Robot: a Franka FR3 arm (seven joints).
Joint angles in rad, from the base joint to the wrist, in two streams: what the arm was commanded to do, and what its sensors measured. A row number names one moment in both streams.
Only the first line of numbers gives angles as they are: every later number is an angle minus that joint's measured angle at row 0.
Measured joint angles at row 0:
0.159 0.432 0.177 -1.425 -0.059 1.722 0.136
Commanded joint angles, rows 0 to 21:
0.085 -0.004 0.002 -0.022 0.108 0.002 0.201
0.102 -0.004 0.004 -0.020 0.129 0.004 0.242
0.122 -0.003 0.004 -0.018 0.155 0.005 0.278
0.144 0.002 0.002 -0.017 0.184 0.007 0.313
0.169 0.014 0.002 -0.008 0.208 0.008 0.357
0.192 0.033 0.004 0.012 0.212 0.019 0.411
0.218 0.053 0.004 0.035 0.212 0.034 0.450
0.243 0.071 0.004 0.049 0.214 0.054 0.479
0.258 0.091 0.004 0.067 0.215 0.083 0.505
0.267 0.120 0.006 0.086 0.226 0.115 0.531
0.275 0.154 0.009 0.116 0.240 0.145 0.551
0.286 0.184 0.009 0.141 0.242 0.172 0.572
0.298 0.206 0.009 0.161 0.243 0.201 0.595
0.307 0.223 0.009 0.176 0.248 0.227 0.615
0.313 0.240 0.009 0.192 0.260 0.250 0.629
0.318 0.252 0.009 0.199 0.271 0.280 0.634
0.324 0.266 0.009 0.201 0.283 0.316 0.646
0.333 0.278 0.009 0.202 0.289 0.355 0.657
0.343 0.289 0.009 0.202 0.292 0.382 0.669
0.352 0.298 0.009 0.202 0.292 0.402 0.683
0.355 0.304 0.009 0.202 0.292 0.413 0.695
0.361 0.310 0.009 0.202 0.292 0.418 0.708
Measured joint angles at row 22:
0.342 0.272 0.009 0.163 0.269 0.390 0.661
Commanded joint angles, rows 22 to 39:
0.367 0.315 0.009 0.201 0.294 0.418 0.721
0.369 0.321 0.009 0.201 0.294 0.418 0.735
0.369 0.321 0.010 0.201 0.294 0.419 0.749
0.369 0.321 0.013 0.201 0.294 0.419 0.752
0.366 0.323 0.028 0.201 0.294 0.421 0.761
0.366 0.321 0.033 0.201 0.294 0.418 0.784
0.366 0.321 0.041 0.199 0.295 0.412 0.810
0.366 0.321 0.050 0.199 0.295 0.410 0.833
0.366 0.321 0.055 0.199 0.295 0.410 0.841
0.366 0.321 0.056 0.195 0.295 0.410 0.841
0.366 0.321 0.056 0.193 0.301 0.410 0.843
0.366 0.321 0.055 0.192 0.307 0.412 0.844
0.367 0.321 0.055 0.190 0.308 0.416 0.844
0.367 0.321 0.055 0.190 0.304 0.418 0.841
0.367 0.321 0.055 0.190 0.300 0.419 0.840
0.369 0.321 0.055 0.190 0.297 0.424 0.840
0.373 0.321 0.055 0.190 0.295 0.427 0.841
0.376 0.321 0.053 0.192 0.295 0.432 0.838
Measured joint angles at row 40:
0.370 0.306 0.049 0.171 0.279 0.414 0.832
